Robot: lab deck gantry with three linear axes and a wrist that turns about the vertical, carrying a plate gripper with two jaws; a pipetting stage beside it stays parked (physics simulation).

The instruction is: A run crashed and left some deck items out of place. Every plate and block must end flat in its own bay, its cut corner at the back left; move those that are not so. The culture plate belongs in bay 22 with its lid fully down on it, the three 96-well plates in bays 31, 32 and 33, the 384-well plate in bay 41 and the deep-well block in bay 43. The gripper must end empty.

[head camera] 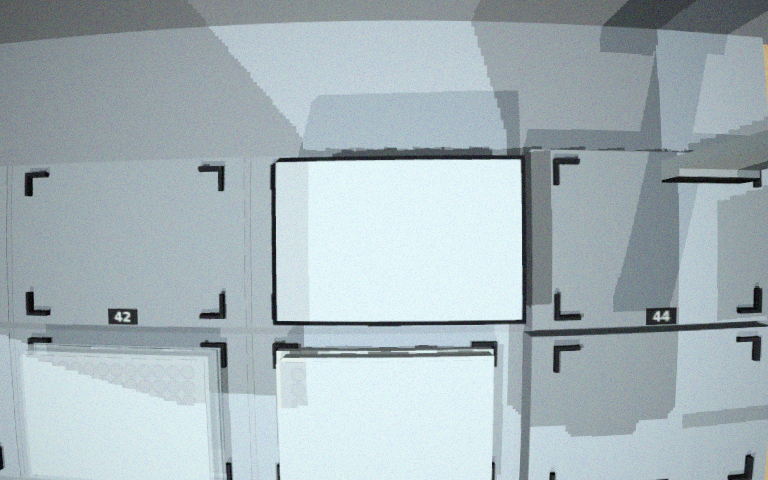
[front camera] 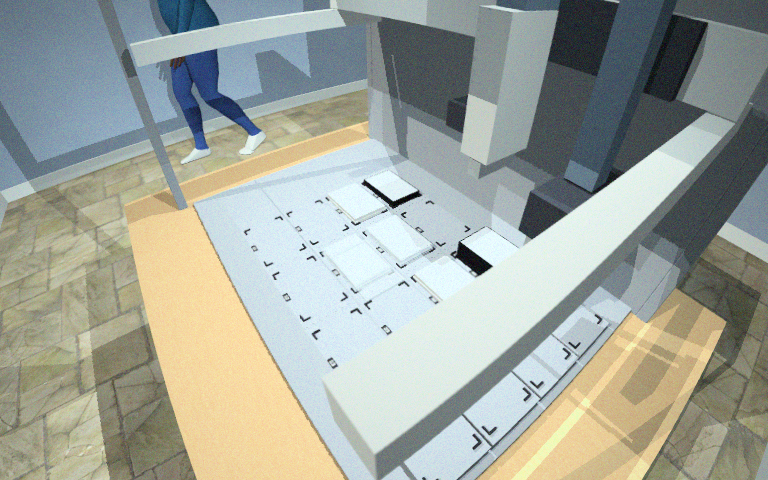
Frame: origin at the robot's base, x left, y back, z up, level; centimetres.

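Seen in the pictures: gripper, fingertip midpoint: [head camera: 700,347]; robot's base, link origin: [front camera: 245,232].
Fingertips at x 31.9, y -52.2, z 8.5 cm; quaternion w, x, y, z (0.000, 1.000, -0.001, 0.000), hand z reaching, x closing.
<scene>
Pixels of each thing's middle, then the offset from my fingertips to it. "spot": a spot on its surface instead.
- deep-well block, body centre: [head camera: 397,240] [front camera: 494,257] dz -6.3, dx +4.5, dy +12.2 cm
- black-edged 384-well plate, body centre: [front camera: 390,187] dz -7.8, dx +4.5, dy +45.8 cm
- bay 31, surface spot: [front camera: 356,202] spot: dz -7.1, dx -6.7, dy +44.6 cm
- bay 32, surface spot: [head camera: 116,430] [front camera: 396,237] spot: dz -7.1, dx -6.8, dy +29.2 cm
- bay 33, surface spot: [head camera: 385,418] [front camera: 455,281] spot: dz -7.1, dx -5.7, dy +13.0 cm
- clear-edged culture plate, body centre: [front camera: 366,268] dz -7.1, dx -16.9, dy +25.7 cm
The deep-well block [front camera: 489,249] [head camera: 399,240], dark-sided with a pale top, stands in bay 43, slightly right of centre in the head view; its cut corner is back left. I cannot tell if it is fully flat. The black-edged 384-well plate [front camera: 390,185] lies in bay 41. White 96-well plates lie in bay 31 [front camera: 356,202], bay 32 [front camera: 399,237] [head camera: 116,430] and bay 33 [front camera: 444,276] [head camera: 385,418]. The clear-edged culture plate [front camera: 357,260] lies in bay 22; its lid fit is unclear. My gripper's dark body [front camera: 552,206] hangs high at the right; its fingers are hidden behind the front beam.
A pale beam [front camera: 509,316] crosses the front view and hides the right of the deck. The parked pipetting stage [front camera: 504,84] hangs at the back. Bay labels 42 [head camera: 122,316] and 44 [head camera: 660,316] show beside the block. A person [front camera: 198,73] stands behind the deck.
</scene>
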